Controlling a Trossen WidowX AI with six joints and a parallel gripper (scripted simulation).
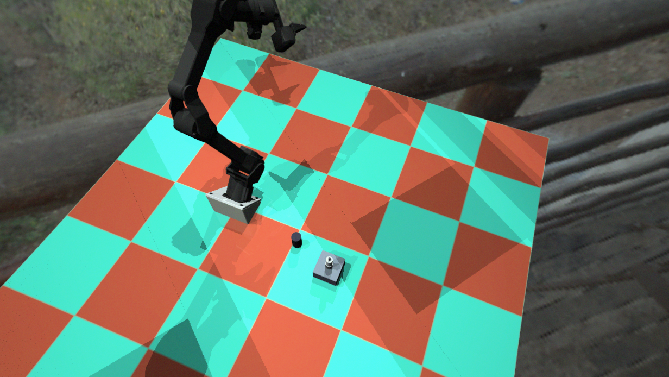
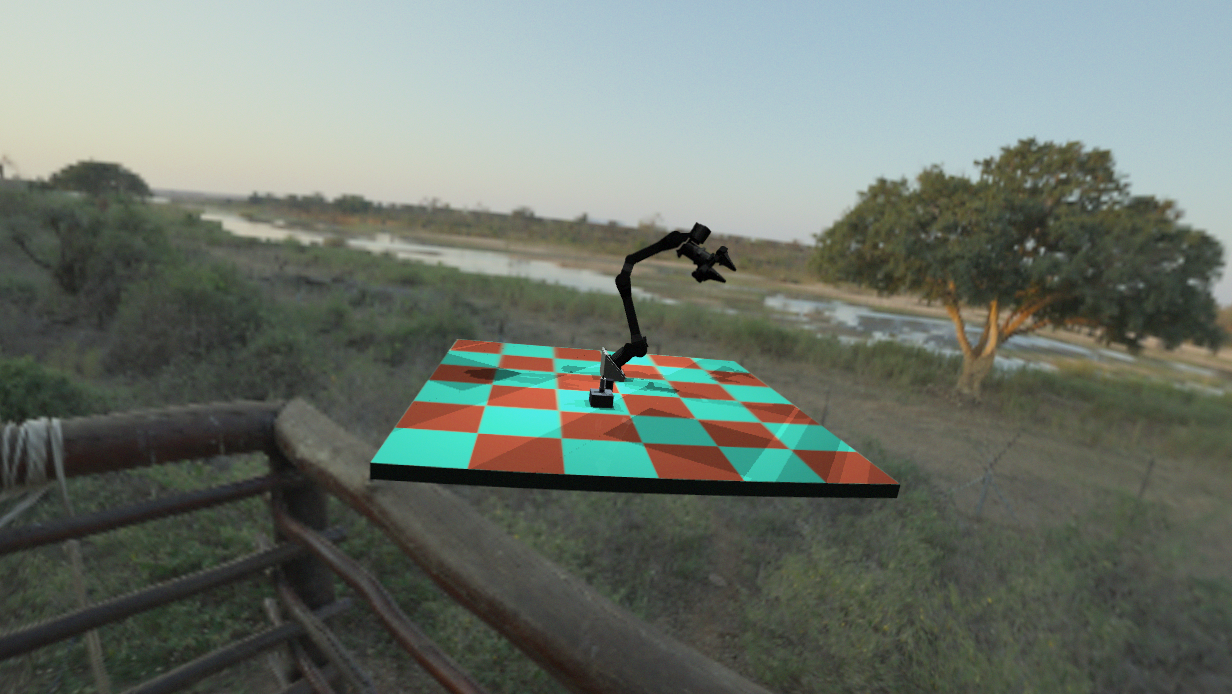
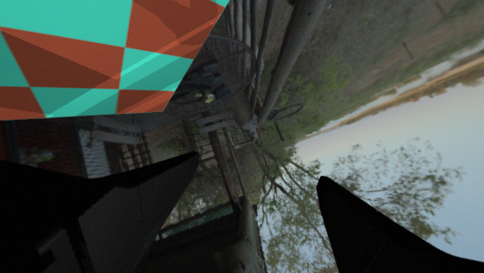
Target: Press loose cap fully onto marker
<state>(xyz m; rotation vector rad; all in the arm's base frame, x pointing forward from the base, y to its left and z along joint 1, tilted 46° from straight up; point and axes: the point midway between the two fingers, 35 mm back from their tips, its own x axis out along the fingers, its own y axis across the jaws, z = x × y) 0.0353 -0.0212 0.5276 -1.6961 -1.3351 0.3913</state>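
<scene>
The marker cap lies 190 mm ahead of my gripper tip, 420 mm to the right of it and 410 mm below it. Also, from my gripper tip: grey holder block 310 mm ahead, 450 mm to the right, 410 mm below.
</scene>
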